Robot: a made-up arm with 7 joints. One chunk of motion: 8 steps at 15 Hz.
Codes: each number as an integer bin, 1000 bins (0 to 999) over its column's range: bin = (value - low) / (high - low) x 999, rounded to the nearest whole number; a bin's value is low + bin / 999 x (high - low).
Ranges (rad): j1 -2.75..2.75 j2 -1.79..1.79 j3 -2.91..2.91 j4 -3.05..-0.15 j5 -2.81..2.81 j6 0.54..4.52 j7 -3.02..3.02
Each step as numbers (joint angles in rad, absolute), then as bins.
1 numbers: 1.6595 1.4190 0.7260 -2.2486 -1.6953 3.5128 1.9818
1 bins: 801 895 624 276 198 746 827
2 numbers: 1.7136 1.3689 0.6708 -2.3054 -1.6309 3.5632 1.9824
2 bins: 811 881 615 257 210 759 827
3 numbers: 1.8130 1.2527 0.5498 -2.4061 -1.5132 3.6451 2.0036
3 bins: 829 849 594 222 231 779 831
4 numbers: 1.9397 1.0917 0.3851 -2.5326 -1.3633 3.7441 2.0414
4 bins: 852 804 566 178 257 804 837
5 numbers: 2.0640 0.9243 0.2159 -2.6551 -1.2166 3.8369 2.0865
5 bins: 874 757 537 136 283 828 845
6 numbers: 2.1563 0.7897 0.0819 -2.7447 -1.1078 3.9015 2.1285
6 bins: 891 720 514 105 303 844 852
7 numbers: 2.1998 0.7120 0.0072 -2.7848 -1.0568 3.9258 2.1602
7 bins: 899 698 501 91 312 850 857
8 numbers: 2.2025 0.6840 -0.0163 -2.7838 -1.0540 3.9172 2.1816
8 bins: 900 690 497 92 312 848 860
